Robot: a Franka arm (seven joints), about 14 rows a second.
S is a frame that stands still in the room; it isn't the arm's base.
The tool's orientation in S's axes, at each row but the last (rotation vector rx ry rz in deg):
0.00 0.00 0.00
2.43 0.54 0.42
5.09 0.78 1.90
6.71 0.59 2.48
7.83 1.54 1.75
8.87 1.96 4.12
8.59 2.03 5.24
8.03 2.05 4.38
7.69 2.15 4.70
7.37 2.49 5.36
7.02 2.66 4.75
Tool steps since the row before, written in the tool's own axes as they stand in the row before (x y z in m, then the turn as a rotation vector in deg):
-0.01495 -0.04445 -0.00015 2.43 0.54 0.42
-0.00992 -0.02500 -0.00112 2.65 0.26 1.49
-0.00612 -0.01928 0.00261 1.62 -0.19 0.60
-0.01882 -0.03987 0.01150 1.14 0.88 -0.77
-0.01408 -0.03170 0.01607 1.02 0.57 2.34
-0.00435 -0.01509 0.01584 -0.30 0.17 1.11
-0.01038 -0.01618 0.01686 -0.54 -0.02 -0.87
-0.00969 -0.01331 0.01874 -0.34 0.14 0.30
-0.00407 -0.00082 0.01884 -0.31 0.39 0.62
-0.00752 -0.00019 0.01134 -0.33 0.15 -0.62
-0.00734 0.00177 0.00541 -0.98 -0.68 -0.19
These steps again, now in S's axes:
-0.01495 -0.04445 -0.00015 2.43 0.54 0.42
-0.00975 -0.02500 -0.00209 2.66 0.22 1.48
-0.00545 -0.01963 0.00096 1.63 -0.19 0.56
-0.01696 -0.04172 0.00690 1.09 1.01 -0.67
-0.01270 -0.03403 0.01193 1.07 0.28 2.37
-0.00267 -0.01761 0.01342 -0.27 -0.02 1.13
-0.00819 -0.01939 0.01452 -0.57 0.06 -0.85
-0.00791 -0.01649 0.01696 -0.34 0.07 0.33
-0.00318 -0.00364 0.01868 -0.31 0.28 0.68
-0.00690 -0.00234 0.01149 -0.37 0.19 -0.58
-0.00717 0.00047 0.00589 -0.93 -0.73 -0.23

